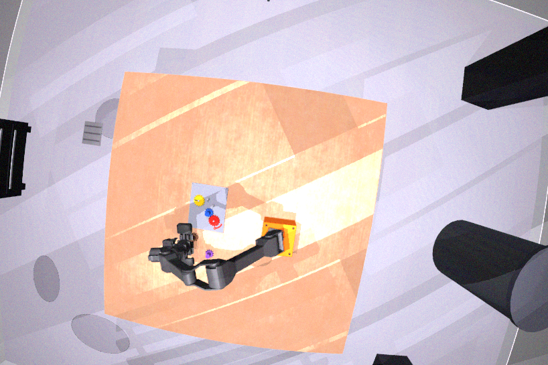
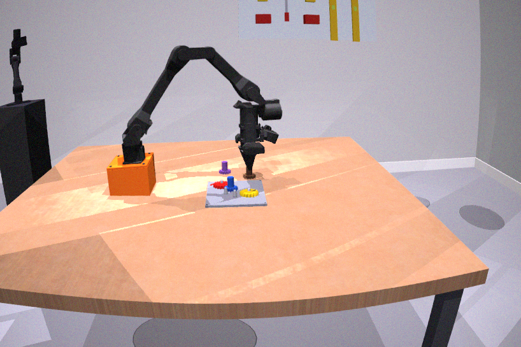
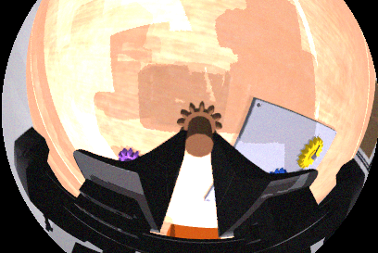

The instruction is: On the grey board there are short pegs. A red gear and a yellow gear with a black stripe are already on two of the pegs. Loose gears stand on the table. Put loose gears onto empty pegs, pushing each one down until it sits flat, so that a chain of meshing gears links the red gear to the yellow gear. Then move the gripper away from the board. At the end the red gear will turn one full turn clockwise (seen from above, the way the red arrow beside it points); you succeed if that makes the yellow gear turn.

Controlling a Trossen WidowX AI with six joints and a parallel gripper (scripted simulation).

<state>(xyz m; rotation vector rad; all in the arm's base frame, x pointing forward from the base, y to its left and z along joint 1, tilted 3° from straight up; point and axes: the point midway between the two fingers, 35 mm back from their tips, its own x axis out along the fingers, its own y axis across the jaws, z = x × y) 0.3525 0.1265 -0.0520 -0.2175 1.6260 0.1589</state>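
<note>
Now: gripper tip 5 cm past the blue gear, 14 cm to the left of it and 1 cm above it. From my gripper tip the other things lie so: brown gear (1 cm below); purple gear (9 cm behind, 6 cm to the left, 1 cm below); red arrow (10 cm behind, 8 cm to the right, 2 cm below).
</note>
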